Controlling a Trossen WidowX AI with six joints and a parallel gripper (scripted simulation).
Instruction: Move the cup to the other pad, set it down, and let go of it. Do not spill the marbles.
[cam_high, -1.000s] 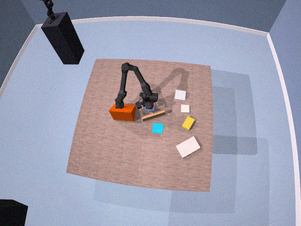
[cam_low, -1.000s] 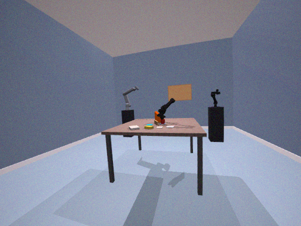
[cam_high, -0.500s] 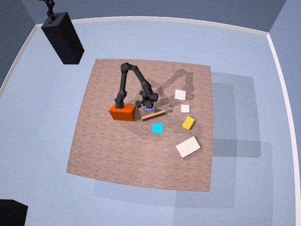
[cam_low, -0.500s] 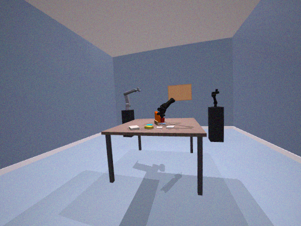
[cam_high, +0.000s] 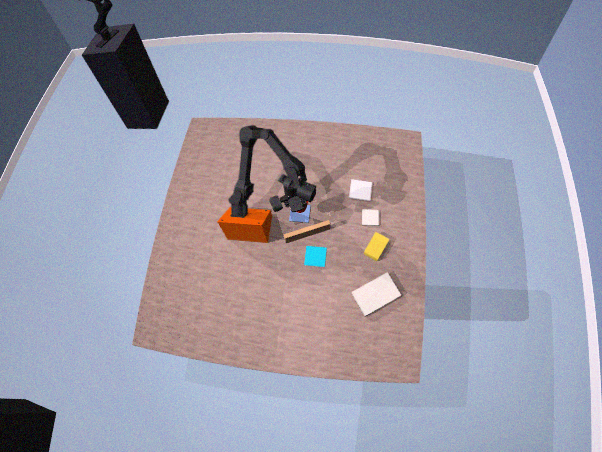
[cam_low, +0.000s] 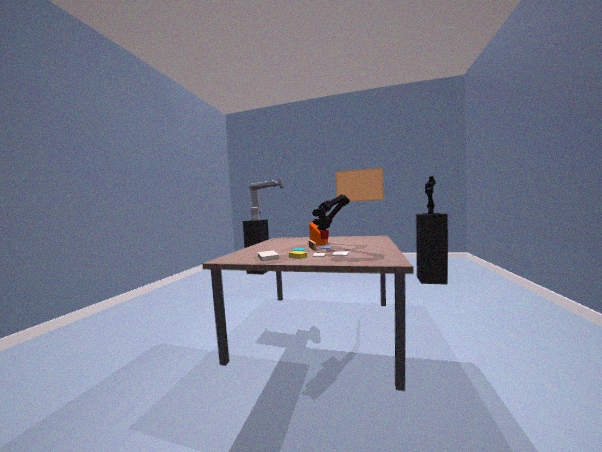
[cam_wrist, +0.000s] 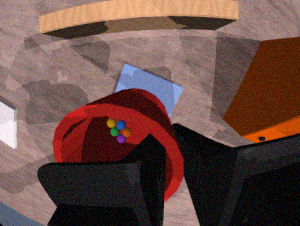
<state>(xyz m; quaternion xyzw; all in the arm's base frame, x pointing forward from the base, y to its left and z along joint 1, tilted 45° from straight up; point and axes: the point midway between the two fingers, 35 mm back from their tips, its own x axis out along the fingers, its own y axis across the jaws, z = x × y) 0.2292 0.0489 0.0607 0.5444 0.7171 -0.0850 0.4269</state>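
Right now the cyan pad is 18 cm to the right of my gripper tip, 12 cm below it and 12 cm ahead of it. The rest, counted from my gripper tip: red cup 3 cm ahead, 1 cm to the left; then light blue pad 12 cm below, 2 cm to the left, 2 cm ahead; then wooden strip 9 cm below, 8 cm to the right, 7 cm ahead.
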